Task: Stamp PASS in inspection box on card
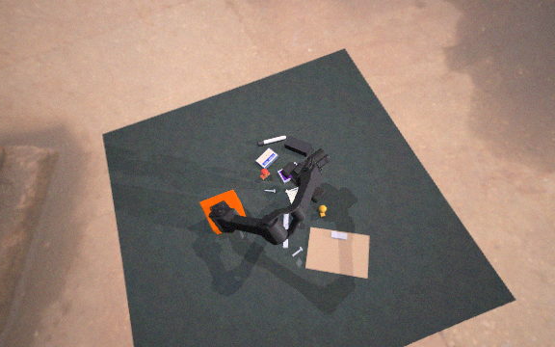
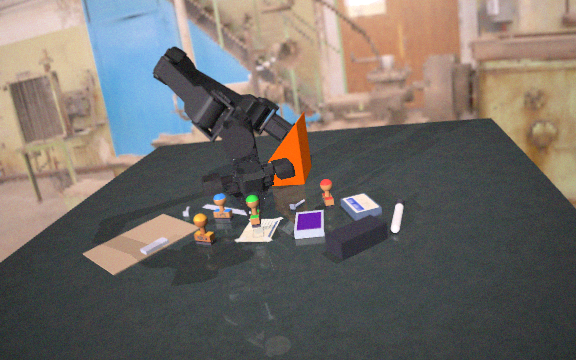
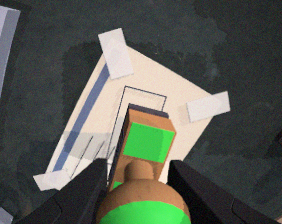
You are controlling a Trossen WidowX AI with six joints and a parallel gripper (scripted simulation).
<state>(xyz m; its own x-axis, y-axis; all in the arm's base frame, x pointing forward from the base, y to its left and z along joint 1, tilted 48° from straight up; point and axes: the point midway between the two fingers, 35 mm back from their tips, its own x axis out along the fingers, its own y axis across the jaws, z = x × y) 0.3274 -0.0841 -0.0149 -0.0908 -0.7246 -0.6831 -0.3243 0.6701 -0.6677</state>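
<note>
The card is 10 mm behind my gripper tip and 50 mm below it. The rest, counted from my gripper tip: purple ink pad 10 mm behind, 110 mm to the left, 40 mm below; then green-knobbed stamp right at my gripper tip; then orange stamp 30 mm ahead, 110 mm to the right, 20 mm below.
</note>
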